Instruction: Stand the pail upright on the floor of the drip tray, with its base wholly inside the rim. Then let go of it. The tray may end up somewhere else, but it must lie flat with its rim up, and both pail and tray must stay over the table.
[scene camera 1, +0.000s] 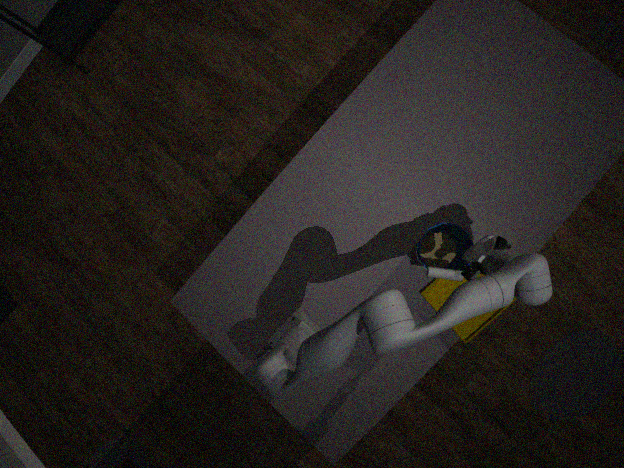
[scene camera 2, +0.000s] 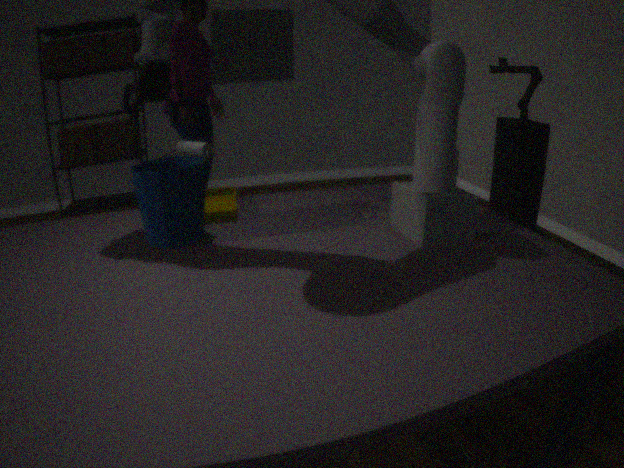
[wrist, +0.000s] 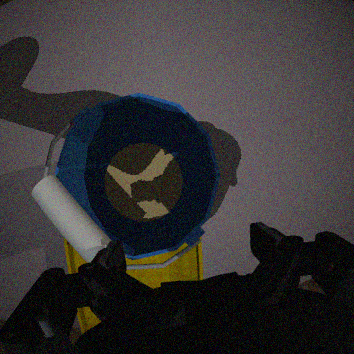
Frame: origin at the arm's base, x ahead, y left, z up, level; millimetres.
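Seen in the pictures: gripper, fingertip midpoint: (scene camera 2: 153, 126) (wrist: 187, 246); arm's base, link origin: (scene camera 1: 296, 339) (scene camera 2: 431, 188).
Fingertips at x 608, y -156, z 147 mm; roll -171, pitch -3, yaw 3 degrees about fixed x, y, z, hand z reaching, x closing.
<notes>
Offsets run from my fingertips to a thing's top centre. Level surfaces: height alone.
The blue pail (scene camera 1: 434, 230) (scene camera 2: 173, 204) (wrist: 75, 155) stands about upright on the table, its open top up, beside the yellow drip tray {133 mm right, 69 mm back, 225 mm down} (scene camera 1: 437, 293) (scene camera 2: 221, 205) (wrist: 192, 264). The pail's base is hidden in the wrist view; in scene camera 2 it sits in front of the tray. Its white handle grip {9 mm left, 97 mm back, 44 mm down} (scene camera 1: 445, 273) (scene camera 2: 191, 147) (wrist: 70, 215) hangs out at the rim on the tray's side. The tray's outer corner reaches past the table edge; whether it lies quite flat is unclear. My gripper (scene camera 1: 484, 257) (scene camera 2: 150, 98) (wrist: 187, 246) is open and empty above the pail's rim, one fingertip near the grip's end.
The pale table {252 mm down} (scene camera 1: 428, 125) (scene camera 2: 252, 352) has its long edge close by the tray. The arm (scene camera 1: 473, 297) crosses above the tray and hides part of it. Beyond the table are a shelf unit (scene camera 2: 90, 121), a standing person (scene camera 2: 189, 70) and a dark cabinet (scene camera 2: 519, 166).
</notes>
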